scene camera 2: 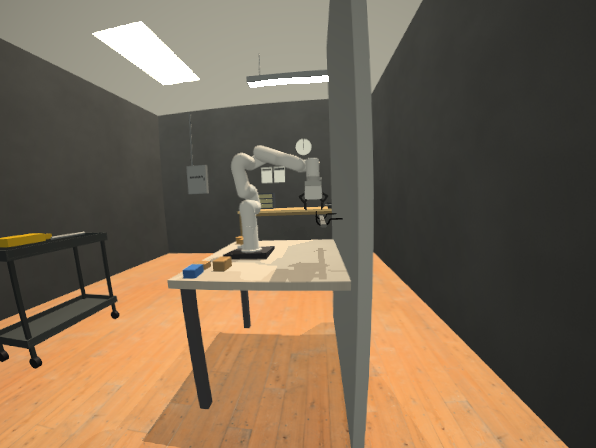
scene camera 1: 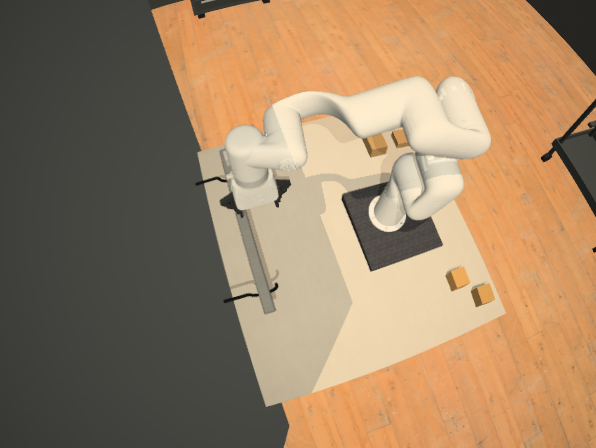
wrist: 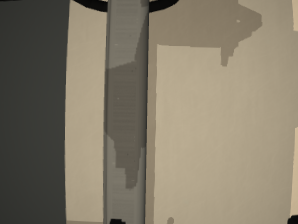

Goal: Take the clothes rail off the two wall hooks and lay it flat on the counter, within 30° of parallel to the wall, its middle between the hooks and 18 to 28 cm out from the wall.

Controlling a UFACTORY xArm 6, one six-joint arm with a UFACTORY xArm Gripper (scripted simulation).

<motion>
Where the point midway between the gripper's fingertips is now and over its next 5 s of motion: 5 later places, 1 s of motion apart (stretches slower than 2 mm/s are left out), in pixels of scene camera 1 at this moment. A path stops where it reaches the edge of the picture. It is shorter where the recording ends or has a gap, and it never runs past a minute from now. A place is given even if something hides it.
The gripper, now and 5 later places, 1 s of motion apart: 258, 207; 242, 213; 241, 216; 242, 219; 243, 222; 243, 222
</motion>
